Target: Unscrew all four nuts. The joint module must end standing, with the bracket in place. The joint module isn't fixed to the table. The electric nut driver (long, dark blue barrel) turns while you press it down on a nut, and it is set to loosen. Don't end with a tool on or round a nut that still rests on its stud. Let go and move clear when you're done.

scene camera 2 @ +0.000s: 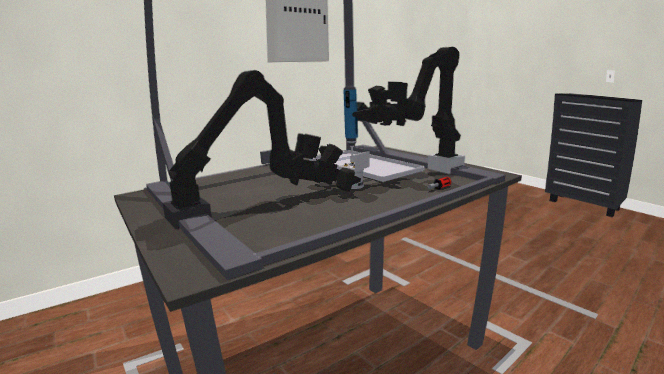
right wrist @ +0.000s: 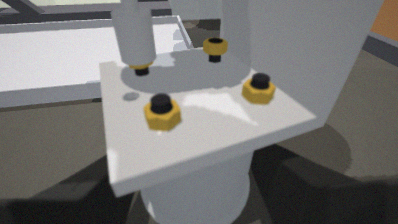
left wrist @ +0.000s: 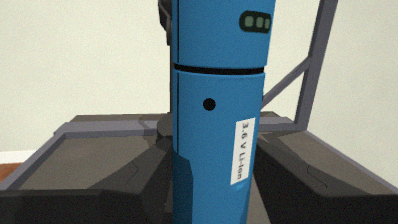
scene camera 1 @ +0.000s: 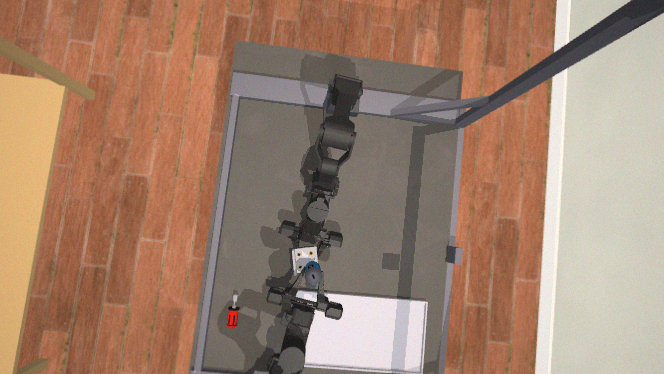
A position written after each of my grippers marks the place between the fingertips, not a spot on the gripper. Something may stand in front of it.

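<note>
I can see my left gripper (scene camera 1: 313,268), and the left wrist view has that gripper as well (left wrist: 211,144). My right gripper (scene camera 1: 305,259) is visible too, and it's also there in scene camera 2 (scene camera 2: 355,177) and in the right wrist view (right wrist: 194,144). There's a blue electric nut driver (scene camera 2: 349,92), and the left wrist view shows the driver too (left wrist: 218,77). I also see a white tray (scene camera 2: 381,166) and a white bracket (right wrist: 308,57), but in the left wrist view the tray is out of frame, and in the left wrist view the bracket is out of frame as well. And there's a nut (right wrist: 166,121).
</note>
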